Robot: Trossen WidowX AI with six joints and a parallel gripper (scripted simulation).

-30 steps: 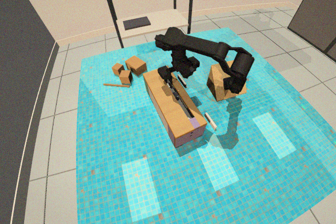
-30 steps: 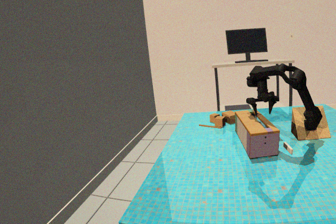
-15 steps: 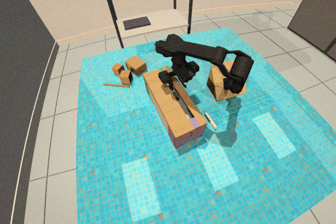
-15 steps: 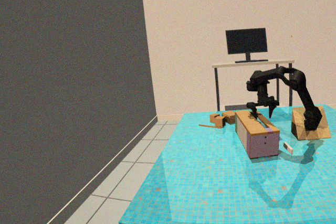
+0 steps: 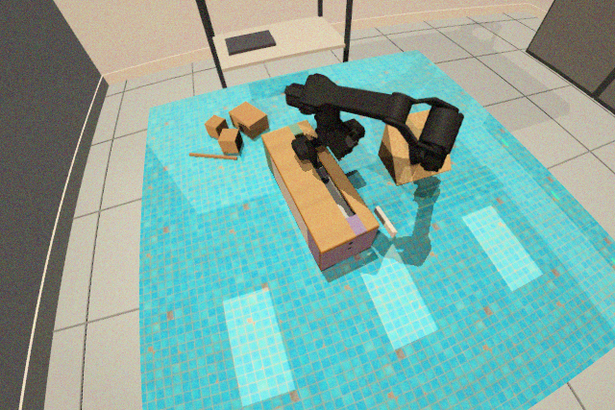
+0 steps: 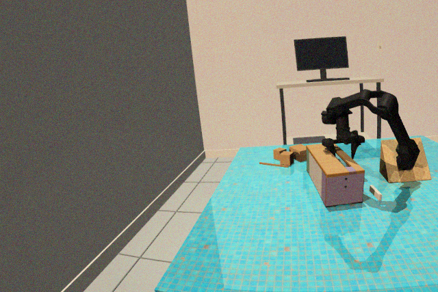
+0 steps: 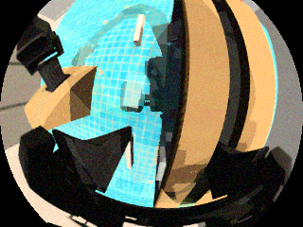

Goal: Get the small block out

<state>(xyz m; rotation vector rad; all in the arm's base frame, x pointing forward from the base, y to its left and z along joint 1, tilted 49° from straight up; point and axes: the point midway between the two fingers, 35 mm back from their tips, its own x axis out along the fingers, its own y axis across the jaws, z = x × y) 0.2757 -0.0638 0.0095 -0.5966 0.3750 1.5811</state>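
Now: the small grey block 4 cm ahead of my gripper tip and 4 cm to the left of it. Round my gripper tip: thin stick 34 cm ahead, 21 cm to the right, 8 cm below; then long tan box 3 cm ahead, 5 cm to the left, 2 cm below.
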